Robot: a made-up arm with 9 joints. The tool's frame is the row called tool. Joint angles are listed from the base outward. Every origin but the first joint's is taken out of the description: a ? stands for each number. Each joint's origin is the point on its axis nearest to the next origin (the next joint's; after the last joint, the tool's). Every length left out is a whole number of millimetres.
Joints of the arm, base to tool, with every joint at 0 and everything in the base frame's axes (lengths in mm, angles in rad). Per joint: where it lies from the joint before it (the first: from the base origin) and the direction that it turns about. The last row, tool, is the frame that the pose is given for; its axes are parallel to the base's.
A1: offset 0 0 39 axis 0 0 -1
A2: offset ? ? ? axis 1 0 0
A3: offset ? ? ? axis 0 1 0
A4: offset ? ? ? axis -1 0 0
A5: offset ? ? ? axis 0 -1 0
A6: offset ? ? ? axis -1 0 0
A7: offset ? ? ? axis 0 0 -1
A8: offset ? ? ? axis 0 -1 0
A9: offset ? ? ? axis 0 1 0
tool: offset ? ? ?
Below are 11 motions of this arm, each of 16 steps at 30 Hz.
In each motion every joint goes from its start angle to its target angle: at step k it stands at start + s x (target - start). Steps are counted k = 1, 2, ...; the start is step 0. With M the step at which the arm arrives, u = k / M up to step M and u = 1 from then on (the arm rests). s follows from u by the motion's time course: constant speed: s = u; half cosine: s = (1 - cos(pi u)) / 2; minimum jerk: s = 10 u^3 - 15 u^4 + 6 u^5.
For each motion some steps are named. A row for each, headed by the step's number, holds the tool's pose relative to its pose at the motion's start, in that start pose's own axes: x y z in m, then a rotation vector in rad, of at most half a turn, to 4 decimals.
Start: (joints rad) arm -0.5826 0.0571 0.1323 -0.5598 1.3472 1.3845 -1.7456 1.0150 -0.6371
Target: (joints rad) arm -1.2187 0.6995 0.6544 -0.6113 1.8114 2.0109 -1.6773 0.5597 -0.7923
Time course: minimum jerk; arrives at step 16
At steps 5, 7, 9, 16:
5: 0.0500 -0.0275 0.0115 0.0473 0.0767 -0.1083
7: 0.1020 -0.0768 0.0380 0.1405 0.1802 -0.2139
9: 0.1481 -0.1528 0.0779 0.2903 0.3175 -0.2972
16: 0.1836 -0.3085 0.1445 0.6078 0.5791 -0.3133

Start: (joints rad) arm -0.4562 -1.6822 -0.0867 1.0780 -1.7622 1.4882 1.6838 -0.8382 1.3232
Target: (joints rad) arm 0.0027 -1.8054 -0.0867 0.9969 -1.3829 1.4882 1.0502 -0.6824 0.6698
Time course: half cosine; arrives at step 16
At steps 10, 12, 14, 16:
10: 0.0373 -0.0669 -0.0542 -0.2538 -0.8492 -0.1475
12: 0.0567 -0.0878 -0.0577 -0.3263 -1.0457 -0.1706
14: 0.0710 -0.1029 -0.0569 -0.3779 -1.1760 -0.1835
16: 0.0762 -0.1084 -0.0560 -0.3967 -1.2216 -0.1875

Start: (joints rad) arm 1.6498 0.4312 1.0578 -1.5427 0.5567 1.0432 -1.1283 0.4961 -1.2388
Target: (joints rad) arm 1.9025 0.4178 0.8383 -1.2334 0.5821 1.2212 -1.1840 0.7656 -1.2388
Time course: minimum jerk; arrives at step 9
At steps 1, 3, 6, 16:
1: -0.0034 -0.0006 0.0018 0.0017 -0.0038 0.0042
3: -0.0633 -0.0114 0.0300 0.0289 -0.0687 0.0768
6: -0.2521 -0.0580 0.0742 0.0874 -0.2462 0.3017
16: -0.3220 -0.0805 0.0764 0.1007 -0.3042 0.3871

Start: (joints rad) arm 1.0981 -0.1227 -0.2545 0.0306 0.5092 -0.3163 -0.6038 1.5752 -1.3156
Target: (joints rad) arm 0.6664 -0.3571 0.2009 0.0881 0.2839 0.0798 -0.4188 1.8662 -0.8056
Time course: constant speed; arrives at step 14
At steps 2, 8, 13, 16:
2: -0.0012 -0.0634 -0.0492 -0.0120 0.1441 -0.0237
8: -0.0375 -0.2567 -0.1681 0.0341 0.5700 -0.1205
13: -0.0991 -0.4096 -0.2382 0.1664 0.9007 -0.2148
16: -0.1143 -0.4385 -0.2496 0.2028 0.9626 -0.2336

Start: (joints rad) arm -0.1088 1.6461 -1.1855 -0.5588 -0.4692 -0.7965 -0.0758 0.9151 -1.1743
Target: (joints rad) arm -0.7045 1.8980 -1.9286 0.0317 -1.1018 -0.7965 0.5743 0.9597 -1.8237
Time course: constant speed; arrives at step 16
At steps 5, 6, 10, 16:
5: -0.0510 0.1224 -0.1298 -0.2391 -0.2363 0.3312
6: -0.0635 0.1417 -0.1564 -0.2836 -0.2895 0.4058
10: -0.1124 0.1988 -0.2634 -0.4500 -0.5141 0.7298
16: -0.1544 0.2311 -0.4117 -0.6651 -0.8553 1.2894

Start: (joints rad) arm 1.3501 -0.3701 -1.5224 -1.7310 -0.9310 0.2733 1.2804 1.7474 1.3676
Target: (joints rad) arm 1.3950 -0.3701 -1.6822 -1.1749 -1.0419 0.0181 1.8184 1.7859 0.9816
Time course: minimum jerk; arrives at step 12
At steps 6, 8, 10, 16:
6: 0.1571 0.0557 -0.0938 -0.3136 -0.2962 -0.3510
8: 0.2683 0.0498 -0.1383 -0.5115 -0.4714 -0.5510
10: 0.3384 0.0310 -0.1567 -0.6362 -0.5733 -0.6707
16: 0.3526 0.0258 -0.1595 -0.6621 -0.5936 -0.6951

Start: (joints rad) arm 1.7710 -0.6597 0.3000 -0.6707 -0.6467 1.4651 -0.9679 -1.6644 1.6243
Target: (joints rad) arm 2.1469 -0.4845 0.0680 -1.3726 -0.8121 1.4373 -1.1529 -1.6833 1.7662
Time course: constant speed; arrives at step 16
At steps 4, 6, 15, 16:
4: -0.0696 0.0234 -0.0973 -0.0165 -0.2061 -0.0595
6: -0.0992 0.0304 -0.1488 -0.0145 -0.3086 -0.0823
15: -0.1942 0.0199 -0.3895 0.0783 -0.7511 -0.1111
16: -0.2013 0.0144 -0.4162 0.0969 -0.7968 -0.1058

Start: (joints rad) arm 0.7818 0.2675 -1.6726 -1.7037 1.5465 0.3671 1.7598 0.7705 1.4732
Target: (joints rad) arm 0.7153 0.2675 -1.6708 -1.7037 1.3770 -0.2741 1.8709 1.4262 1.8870
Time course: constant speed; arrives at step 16
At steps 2, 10, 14, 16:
2: -0.0021 0.0163 0.0075 -0.0186 0.0422 -0.0347
10: 0.0031 0.0867 0.0286 -0.1000 0.2081 -0.1858
14: 0.0131 0.1227 0.0324 -0.1454 0.2899 -0.2668
16: 0.0197 0.1403 0.0325 -0.1692 0.3306 -0.3082

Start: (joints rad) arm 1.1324 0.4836 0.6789 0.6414 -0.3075 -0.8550 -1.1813 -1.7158 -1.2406
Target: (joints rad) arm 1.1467 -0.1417 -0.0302 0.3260 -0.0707 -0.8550 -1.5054 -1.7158 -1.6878
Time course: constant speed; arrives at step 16
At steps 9, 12, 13, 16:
9: 0.0831 0.1361 -0.3752 -0.5699 -0.3555 0.0252
12: 0.1077 0.1138 -0.4863 -0.7742 -0.4055 0.0947
13: 0.1129 0.0996 -0.5192 -0.8411 -0.4138 0.1253
16: 0.1171 0.0401 -0.6021 -1.0330 -0.4131 0.2392

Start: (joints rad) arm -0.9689 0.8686 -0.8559 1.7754 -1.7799 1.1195 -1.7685 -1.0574 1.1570
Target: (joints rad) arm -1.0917 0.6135 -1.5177 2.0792 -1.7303 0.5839 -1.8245 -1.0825 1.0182
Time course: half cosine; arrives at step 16
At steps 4, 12, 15, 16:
4: -0.0138 -0.0067 0.0336 0.0333 -0.1955 0.0079
12: -0.0861 -0.0726 0.1611 0.2117 -1.1246 -0.0497
15: -0.1015 -0.0908 0.1807 0.2444 -1.3005 -0.0786
16: -0.1026 -0.0921 0.1820 0.2466 -1.3128 -0.0809

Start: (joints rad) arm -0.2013 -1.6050 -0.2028 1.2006 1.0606 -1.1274 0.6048 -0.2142 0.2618
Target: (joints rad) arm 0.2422 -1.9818 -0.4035 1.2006 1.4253 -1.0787 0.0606 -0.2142 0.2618
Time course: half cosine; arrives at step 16
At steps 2, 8, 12, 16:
2: -0.0011 -0.0048 0.0120 -0.0231 0.0078 0.0337
8: 0.0237 -0.1127 0.1701 -0.2696 0.1072 0.4834
12: 0.1102 -0.2488 0.3001 -0.4095 0.1731 0.8736
16: 0.1683 -0.3142 0.3524 -0.4537 0.1929 1.0453

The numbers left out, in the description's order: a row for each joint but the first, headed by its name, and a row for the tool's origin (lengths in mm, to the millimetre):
A2: -201 0 0
A3: 0 -138 -116
A4: -107 0 383
A5: 0 -329 -395
A6: -295 0 118
A7: 0 33 23
A8: -89 276 0
A9: 80 0 152
tool: -94 0 23

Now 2 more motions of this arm.
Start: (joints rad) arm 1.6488 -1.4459 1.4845 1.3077 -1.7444 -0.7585 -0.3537 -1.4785 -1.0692
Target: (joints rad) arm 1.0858 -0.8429 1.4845 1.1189 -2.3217 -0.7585 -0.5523 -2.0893 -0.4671
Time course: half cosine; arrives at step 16
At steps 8, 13, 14, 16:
8: -0.1038 0.0169 0.0576 -0.0470 0.5474 0.2596
13: -0.2245 0.0292 0.0520 -0.2073 0.9623 0.3861
14: -0.2393 0.0303 0.0476 -0.2286 1.0062 0.3933
16: -0.2516 0.0312 0.0434 -0.2463 1.0420 0.3982

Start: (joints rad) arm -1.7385 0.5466 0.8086 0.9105 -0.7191 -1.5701 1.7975 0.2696 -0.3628
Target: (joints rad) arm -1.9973 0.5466 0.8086 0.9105 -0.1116 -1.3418 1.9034 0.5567 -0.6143
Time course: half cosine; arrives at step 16
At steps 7, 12, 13, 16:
7: -0.0590 -0.0532 0.0277 0.1697 -0.4045 0.1425
12: -0.1034 -0.1065 0.0416 0.4089 -0.8359 0.2607
13: -0.1077 -0.1128 0.0428 0.4461 -0.8926 0.2734
16: -0.1130 -0.1209 0.0444 0.4980 -0.9679 0.2892

